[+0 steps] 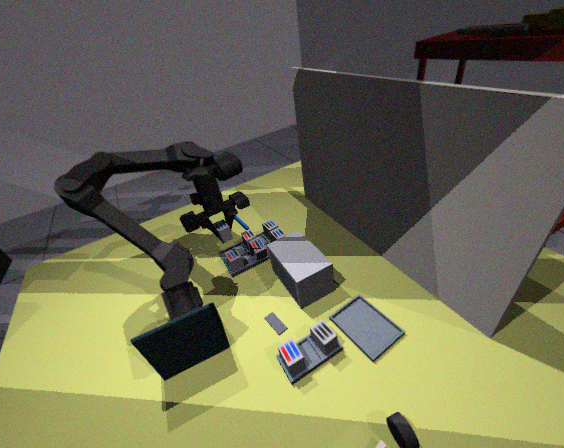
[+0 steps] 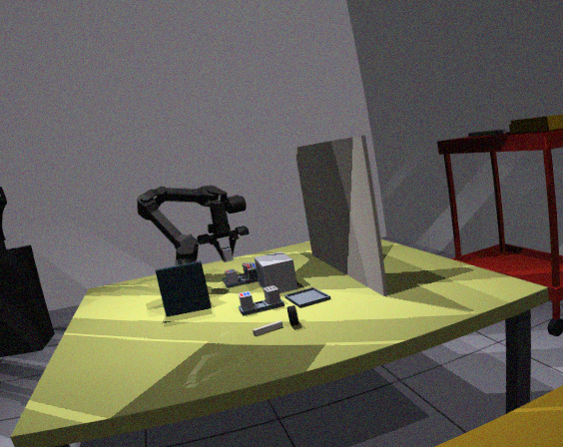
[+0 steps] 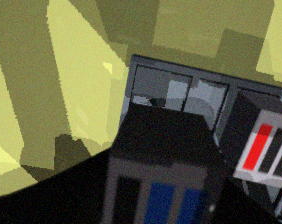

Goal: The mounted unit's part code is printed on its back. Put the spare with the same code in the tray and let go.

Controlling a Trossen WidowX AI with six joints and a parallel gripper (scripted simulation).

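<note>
The flat grey tray is 19 cm ahead of my gripper tip, 40 cm to the right of it and 9 cm below it. Round my gripper tip: grey-striped spare (9 cm ahead, 39 cm to the right, 5 cm below); grey mounted unit (14 cm ahead, 19 cm to the right, 4 cm below); grey spare block (2 cm above).
</note>
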